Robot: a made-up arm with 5 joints. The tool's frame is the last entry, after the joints.
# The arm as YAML. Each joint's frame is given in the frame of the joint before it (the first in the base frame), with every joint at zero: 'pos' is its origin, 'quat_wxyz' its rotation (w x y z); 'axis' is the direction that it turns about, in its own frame. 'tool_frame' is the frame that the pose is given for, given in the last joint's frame.
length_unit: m
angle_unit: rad
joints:
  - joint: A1
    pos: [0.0, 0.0, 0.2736]
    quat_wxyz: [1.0, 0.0, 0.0, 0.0]
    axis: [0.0, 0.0, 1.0]
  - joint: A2
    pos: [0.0, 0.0, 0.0]
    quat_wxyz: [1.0, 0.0, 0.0, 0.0]
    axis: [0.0, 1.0, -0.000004]
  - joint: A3
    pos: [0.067, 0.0, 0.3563]
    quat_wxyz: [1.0, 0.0, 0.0, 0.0]
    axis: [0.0, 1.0, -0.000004]
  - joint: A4
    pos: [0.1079, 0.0, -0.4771]
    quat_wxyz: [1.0, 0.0, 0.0, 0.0]
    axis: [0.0, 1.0, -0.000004]
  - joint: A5
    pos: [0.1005, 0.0, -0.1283]
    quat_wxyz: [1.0, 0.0, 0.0, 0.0]
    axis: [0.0, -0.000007, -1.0]
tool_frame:
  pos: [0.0, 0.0, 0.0]
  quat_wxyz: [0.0, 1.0, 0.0, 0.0]
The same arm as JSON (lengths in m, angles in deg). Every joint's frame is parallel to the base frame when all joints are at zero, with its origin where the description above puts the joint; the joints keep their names.
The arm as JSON. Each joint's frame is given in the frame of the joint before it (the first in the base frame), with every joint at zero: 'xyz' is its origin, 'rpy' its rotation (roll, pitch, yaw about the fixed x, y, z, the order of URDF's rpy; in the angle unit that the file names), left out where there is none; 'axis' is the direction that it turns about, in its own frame. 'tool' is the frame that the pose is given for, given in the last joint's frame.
{"units": {"length": "m", "angle": "deg"}, "joints": [
  {"name": "A1", "type": "revolute", "origin": {"xyz": [0.0, 0.0, 0.2736]}, "axis": "+z"},
  {"name": "A2", "type": "revolute", "origin": {"xyz": [0.0, 0.0, 0.0]}, "axis": "+y"},
  {"name": "A3", "type": "revolute", "origin": {"xyz": [0.067, 0.0, 0.3563]}, "axis": "+y"},
  {"name": "A4", "type": "revolute", "origin": {"xyz": [0.1079, 0.0, -0.4771]}, "axis": "+y"},
  {"name": "A5", "type": "revolute", "origin": {"xyz": [0.1005, 0.0, -0.1283]}, "axis": "-z"}
], "tool": {"origin": {"xyz": [0.0, 0.0, 0.0], "rpy": [180.0, 0.0, 0.0]}}}

